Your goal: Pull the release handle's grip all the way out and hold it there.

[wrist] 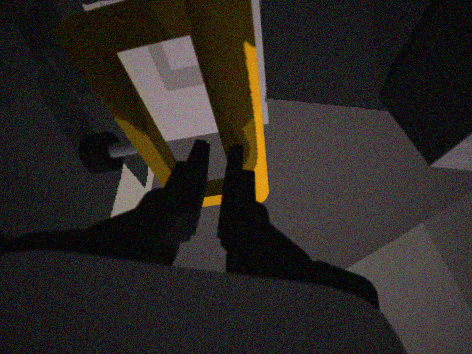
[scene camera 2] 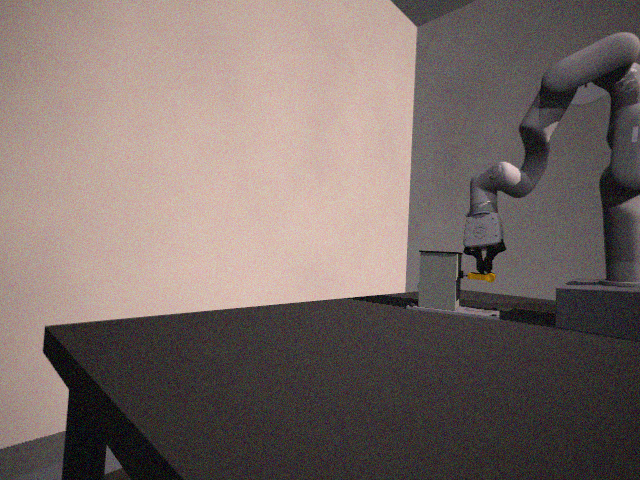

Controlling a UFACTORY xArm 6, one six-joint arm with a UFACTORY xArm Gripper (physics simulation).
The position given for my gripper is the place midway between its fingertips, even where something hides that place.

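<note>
My gripper point(scene camera 2: 484, 272) visible, likewise in the wrist view point(wrist: 217, 165).
</note>
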